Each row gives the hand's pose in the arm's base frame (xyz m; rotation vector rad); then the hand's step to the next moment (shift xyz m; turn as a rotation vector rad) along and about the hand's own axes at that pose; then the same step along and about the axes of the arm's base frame.
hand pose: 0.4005 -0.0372 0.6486 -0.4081 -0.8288 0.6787
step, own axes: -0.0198 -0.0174 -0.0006 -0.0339 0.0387 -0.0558
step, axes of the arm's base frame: -0.0024 -0.0262 -0.0009 0.0122 0.0004 -0.0749
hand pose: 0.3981 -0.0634 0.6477 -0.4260 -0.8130 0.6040
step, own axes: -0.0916 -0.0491 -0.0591 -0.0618 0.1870 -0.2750
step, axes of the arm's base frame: 0.0130 -0.1035 -0.0585 0.1177 0.0670 -0.3100
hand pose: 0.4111 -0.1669 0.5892 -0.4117 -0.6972 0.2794
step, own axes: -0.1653 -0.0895 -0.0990 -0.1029 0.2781 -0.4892
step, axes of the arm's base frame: -0.0452 -0.1690 -0.1205 0.2207 0.0736 -0.5226
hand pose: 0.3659 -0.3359 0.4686 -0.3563 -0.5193 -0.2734
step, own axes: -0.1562 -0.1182 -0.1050 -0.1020 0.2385 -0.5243
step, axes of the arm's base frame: -0.1253 -0.1229 -0.1364 0.2231 0.0238 -0.5402
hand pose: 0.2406 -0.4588 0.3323 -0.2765 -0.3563 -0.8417
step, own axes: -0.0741 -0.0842 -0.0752 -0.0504 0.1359 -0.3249
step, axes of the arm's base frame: -0.0951 -0.0319 -0.0905 0.1370 -0.0015 -0.3283
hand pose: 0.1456 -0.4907 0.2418 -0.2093 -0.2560 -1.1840
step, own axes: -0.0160 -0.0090 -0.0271 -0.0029 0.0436 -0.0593
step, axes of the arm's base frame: -0.0117 0.0029 -0.0304 0.0447 0.0010 -0.0585
